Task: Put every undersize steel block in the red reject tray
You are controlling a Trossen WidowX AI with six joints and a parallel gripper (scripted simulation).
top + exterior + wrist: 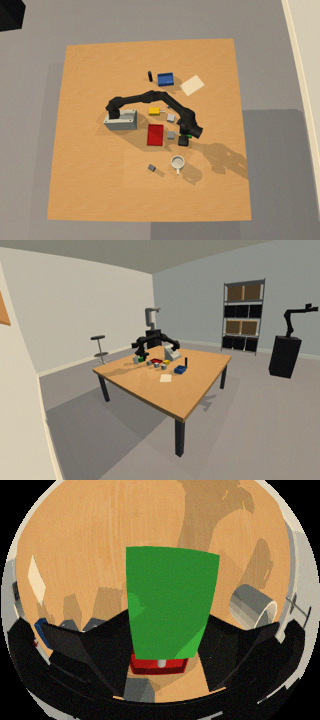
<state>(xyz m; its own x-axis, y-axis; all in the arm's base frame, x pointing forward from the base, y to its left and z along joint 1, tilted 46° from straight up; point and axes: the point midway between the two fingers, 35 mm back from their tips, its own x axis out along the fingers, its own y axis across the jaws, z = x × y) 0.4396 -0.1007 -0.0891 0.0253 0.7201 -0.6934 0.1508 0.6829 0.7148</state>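
The steel block is 8 cm behind my gripper tip, 6 cm below it and 1 cm to the left of it. Round my gripper tip: green GO gauge (2 cm above, 1 cm behind); red reject tray (19 cm behind, 7 cm below, 3 cm to the left); white mug (19 cm to the right, 5 cm below, 5 cm behind).
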